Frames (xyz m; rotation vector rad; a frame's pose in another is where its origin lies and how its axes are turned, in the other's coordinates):
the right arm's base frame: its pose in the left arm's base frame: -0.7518 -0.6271 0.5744 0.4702 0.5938 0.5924
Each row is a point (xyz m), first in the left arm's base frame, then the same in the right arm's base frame.
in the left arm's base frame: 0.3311 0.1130 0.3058
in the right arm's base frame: 1.3014 -0.0144 0.3143
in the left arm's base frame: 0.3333 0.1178 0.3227
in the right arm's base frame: 1.2995 -0.0022 0.3270
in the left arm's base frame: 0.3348 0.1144 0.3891
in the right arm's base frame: 1.2733 0.0322 0.3775
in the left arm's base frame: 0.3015 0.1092 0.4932
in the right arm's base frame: 1.2082 0.0996 0.4341
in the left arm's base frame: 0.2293 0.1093 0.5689
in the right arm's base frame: 1.1310 0.1695 0.4438
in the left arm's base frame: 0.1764 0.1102 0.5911
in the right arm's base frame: 1.0875 0.2025 0.4263
